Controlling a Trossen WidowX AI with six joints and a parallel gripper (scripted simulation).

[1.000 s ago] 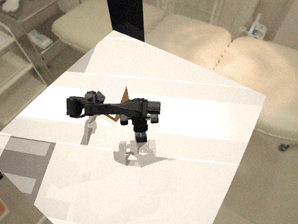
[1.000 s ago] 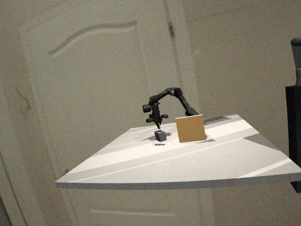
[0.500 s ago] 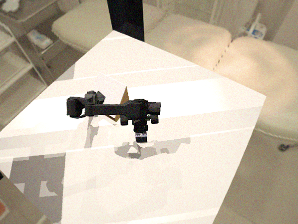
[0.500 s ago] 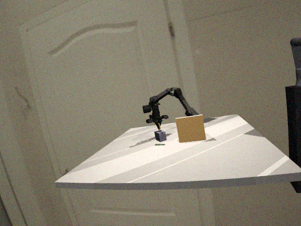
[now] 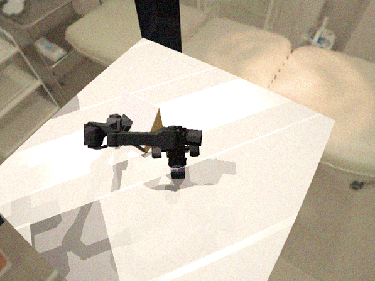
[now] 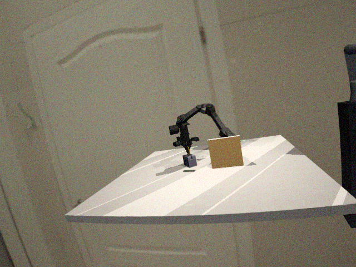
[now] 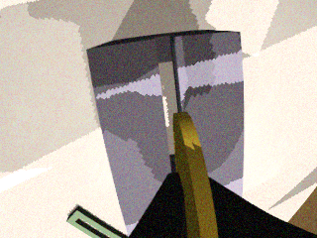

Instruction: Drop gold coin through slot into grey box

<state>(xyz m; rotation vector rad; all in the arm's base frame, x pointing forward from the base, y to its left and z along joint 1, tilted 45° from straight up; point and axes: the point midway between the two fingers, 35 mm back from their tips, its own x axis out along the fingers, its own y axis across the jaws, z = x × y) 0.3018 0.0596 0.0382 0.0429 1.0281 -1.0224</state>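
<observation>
My gripper tip is now 2 cm below the gold coin.
</observation>
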